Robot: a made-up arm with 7 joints. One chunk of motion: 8 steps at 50 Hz.
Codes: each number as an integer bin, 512 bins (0 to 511) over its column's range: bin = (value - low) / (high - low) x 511, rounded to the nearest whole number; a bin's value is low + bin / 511 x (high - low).
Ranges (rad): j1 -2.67..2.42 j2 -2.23..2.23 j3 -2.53..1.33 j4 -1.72..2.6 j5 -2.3..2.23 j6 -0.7..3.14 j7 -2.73..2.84
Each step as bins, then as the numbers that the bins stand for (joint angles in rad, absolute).
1 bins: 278 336 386 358 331 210 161
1 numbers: 0.0991 0.7026 0.3858 1.3065 0.6343 0.8781 -0.9751
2 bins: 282 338 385 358 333 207 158
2 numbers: 0.1390 0.7201 0.3782 1.3065 0.6520 0.8555 -1.0078
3 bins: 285 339 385 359 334 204 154
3 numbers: 0.1688 0.7288 0.3782 1.3150 0.6609 0.8330 -1.0514
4 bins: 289 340 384 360 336 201 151
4 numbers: 0.2087 0.7375 0.3707 1.3234 0.6786 0.8105 -1.0841
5 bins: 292 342 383 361 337 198 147
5 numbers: 0.2386 0.7550 0.3631 1.3319 0.6875 0.7879 -1.1277
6 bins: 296 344 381 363 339 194 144
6 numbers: 0.2784 0.7724 0.3480 1.3488 0.7052 0.7578 -1.1604
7 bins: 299 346 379 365 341 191 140
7 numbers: 0.3083 0.7899 0.3329 1.3657 0.7230 0.7353 -1.2040
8 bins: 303 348 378 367 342 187 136
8 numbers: 0.3481 0.8073 0.3253 1.3826 0.7318 0.7052 -1.2476
